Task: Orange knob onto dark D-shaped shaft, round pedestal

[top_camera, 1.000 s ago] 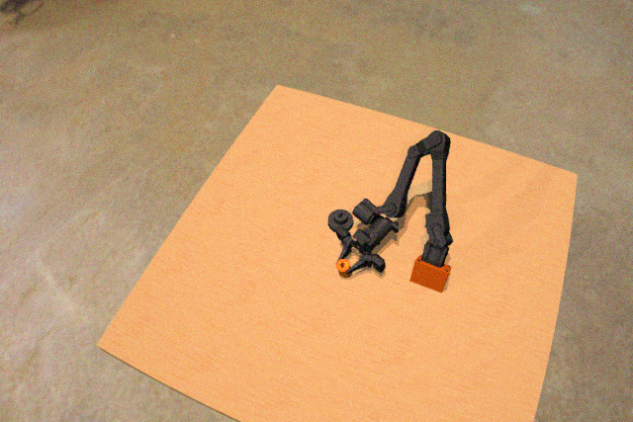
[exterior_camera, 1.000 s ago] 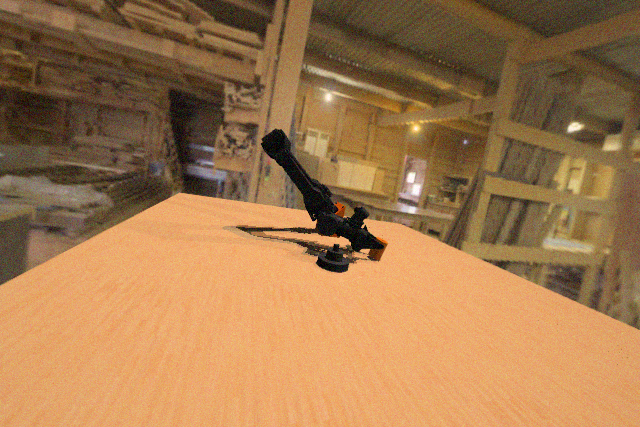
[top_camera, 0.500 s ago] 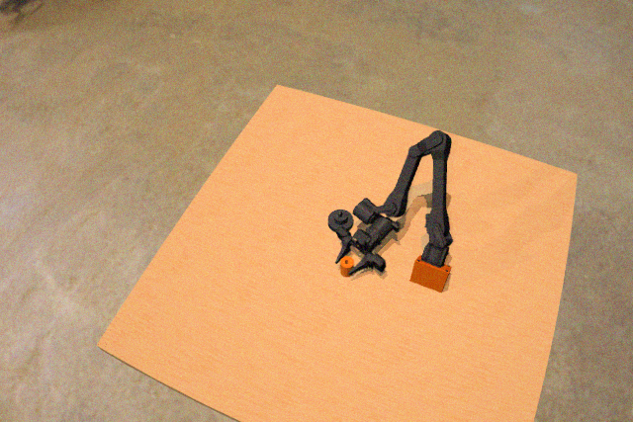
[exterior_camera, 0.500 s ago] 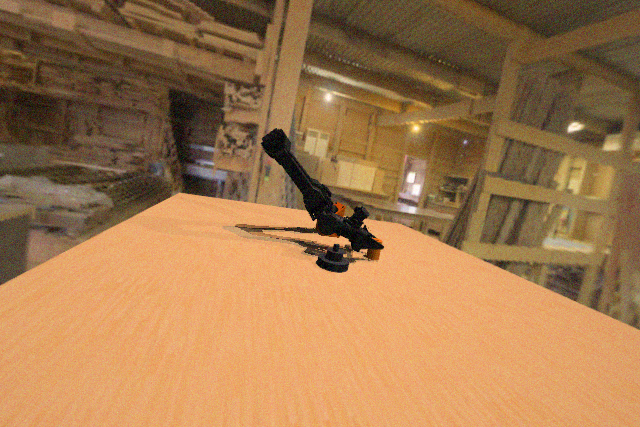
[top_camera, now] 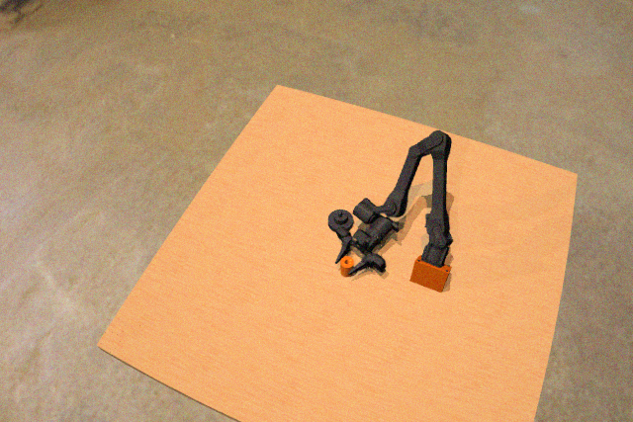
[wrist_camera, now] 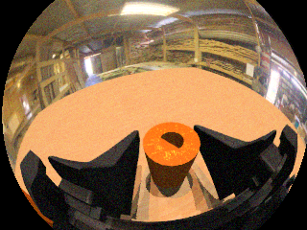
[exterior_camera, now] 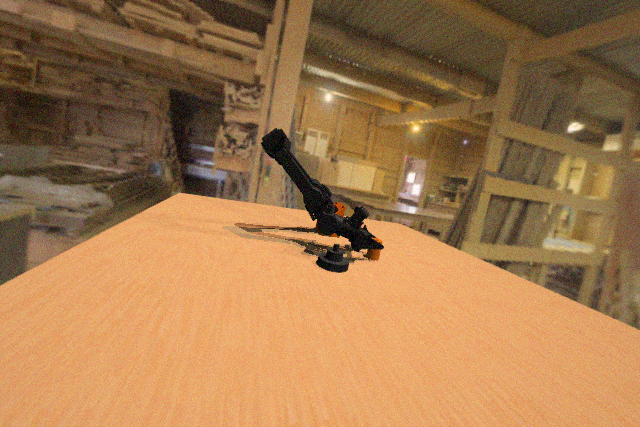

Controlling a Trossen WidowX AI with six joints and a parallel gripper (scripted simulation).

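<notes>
Now: the orange knob 20 mm to the right of my gripper tip and 20 mm below it. Round my gripper tip: dark round pedestal 170 mm to the right, 110 mm ahead, 20 mm below.
</notes>
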